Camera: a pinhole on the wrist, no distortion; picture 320 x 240 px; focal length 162.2 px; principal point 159.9 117.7 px. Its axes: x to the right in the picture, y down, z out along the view. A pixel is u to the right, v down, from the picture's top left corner.
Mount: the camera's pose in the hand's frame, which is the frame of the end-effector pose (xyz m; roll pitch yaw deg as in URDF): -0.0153 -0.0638 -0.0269 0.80 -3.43 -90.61
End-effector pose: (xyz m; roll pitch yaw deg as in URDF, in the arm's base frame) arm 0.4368 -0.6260 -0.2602 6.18 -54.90 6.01
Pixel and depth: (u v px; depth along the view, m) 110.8 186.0 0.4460
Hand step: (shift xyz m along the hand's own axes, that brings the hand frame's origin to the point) 0.1680 0.0959 0.4128
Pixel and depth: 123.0 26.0 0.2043
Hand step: -0.1330 -0.0040 0.1726
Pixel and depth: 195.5 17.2 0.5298
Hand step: -0.3518 -0.1449 0.5043
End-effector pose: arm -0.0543 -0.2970 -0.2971 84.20 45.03 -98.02
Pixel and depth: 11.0 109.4 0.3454
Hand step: -0.0342 0.2736 0.2986
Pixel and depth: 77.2 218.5 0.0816
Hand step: 0.0348 -0.0179 0.0528
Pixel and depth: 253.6 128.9 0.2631
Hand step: -0.0023 -0.1999 0.2450
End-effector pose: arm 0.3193 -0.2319 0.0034 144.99 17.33 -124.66
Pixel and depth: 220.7 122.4 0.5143
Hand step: -0.0093 -0.2255 0.4982
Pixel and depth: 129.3 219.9 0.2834
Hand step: 0.1600 0.0048 0.2553
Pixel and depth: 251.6 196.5 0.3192
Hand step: 0.1336 -0.2263 0.3047
